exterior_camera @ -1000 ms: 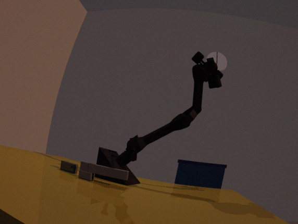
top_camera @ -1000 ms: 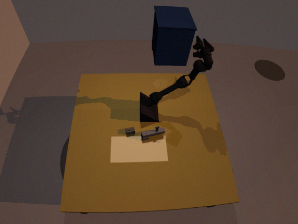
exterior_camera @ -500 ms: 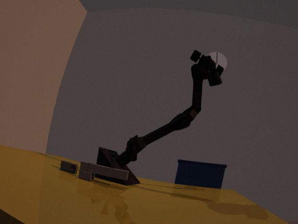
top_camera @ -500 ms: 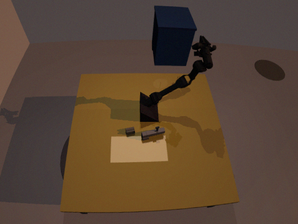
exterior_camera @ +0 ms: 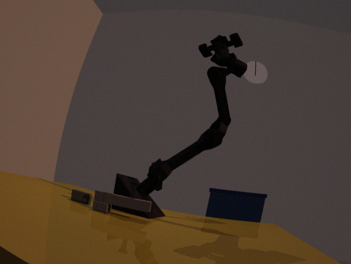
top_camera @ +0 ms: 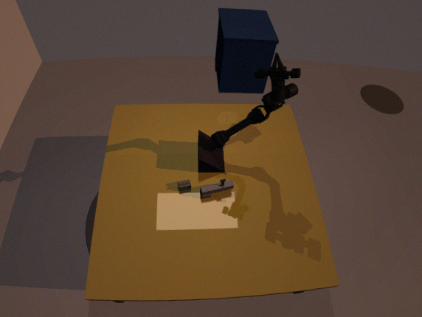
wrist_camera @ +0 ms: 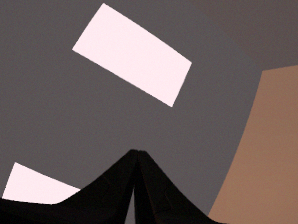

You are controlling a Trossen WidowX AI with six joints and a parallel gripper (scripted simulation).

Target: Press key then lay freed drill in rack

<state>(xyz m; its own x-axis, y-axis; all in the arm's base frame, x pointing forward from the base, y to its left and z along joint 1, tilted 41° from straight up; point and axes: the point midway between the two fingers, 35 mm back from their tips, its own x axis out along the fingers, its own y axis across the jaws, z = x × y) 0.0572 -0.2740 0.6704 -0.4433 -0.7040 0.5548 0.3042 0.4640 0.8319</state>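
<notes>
Right now my gripper tip is 19 cm short of the dark key, 17 cm to the left of it and 71 cm above it. From my gripper tip the other things lie so: grey housing: 20 cm ahead, 20 cm to the right, 76 cm below; dark block: 16 cm ahead, 38 cm to the right, 78 cm below; drill stub: 20 cm ahead, 22 cm to the right, 75 cm below.
</notes>
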